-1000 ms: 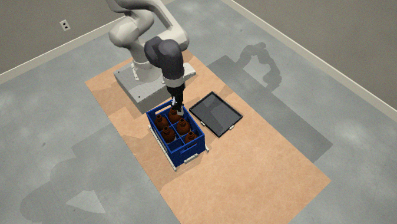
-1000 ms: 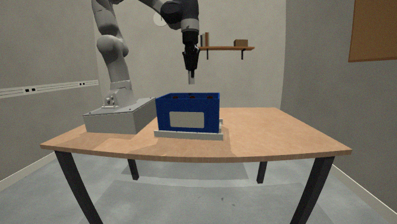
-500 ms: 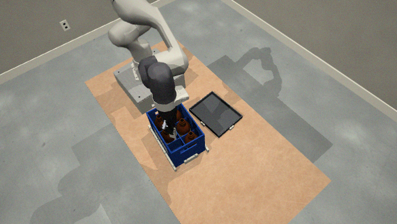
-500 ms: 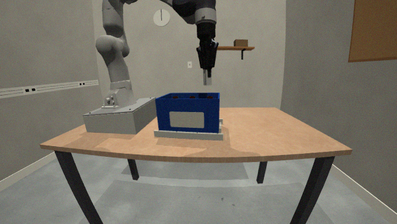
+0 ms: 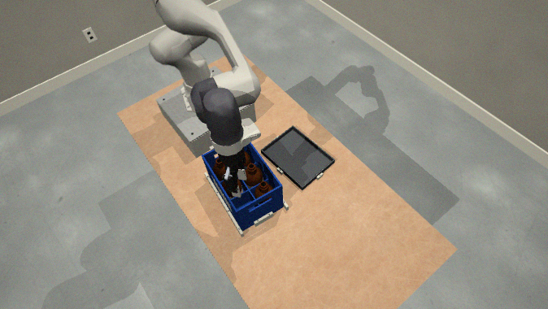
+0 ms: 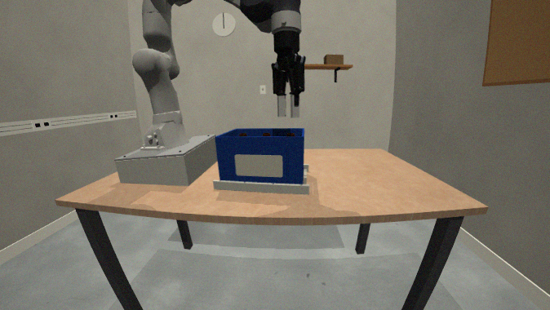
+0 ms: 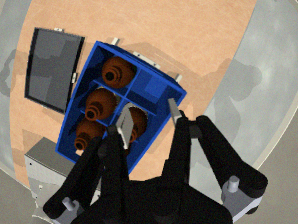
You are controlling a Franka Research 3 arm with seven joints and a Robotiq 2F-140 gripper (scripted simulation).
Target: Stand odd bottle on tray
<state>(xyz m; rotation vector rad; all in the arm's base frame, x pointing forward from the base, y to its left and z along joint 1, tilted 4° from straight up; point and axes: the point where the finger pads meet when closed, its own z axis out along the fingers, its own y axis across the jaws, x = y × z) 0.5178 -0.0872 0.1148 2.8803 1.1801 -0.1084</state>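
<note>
Now: hand 170 mm above the blue crate, 90 mm past it and 40 mm to the right of it. From my hand the other things lie so: bottle (170 mm below, 170 mm behind); dark grey tray (310 mm to the left, 250 mm below, 120 mm behind).
</note>
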